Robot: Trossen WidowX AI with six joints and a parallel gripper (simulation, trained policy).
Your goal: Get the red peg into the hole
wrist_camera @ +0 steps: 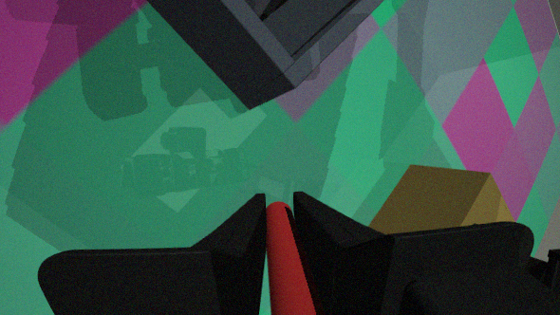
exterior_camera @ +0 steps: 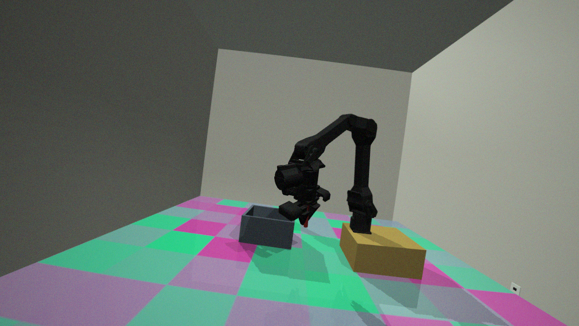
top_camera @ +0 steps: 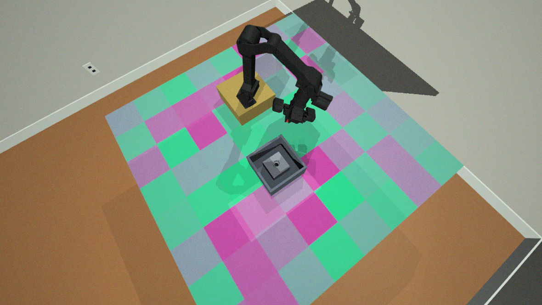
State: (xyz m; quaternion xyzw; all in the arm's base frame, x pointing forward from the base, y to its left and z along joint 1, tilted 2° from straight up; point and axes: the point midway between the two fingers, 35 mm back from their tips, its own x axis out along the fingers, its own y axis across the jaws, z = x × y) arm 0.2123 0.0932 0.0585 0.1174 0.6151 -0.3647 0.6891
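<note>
Now: the light plate 120 mm ahead of my gripper tip, 150 mm to the right of it and 70 mm below it. The rest, counted from my gripper tip: box 120 mm ahead, 150 mm to the right, 90 mm below; red peg 20 mm to the left, 30 mm above.
</note>
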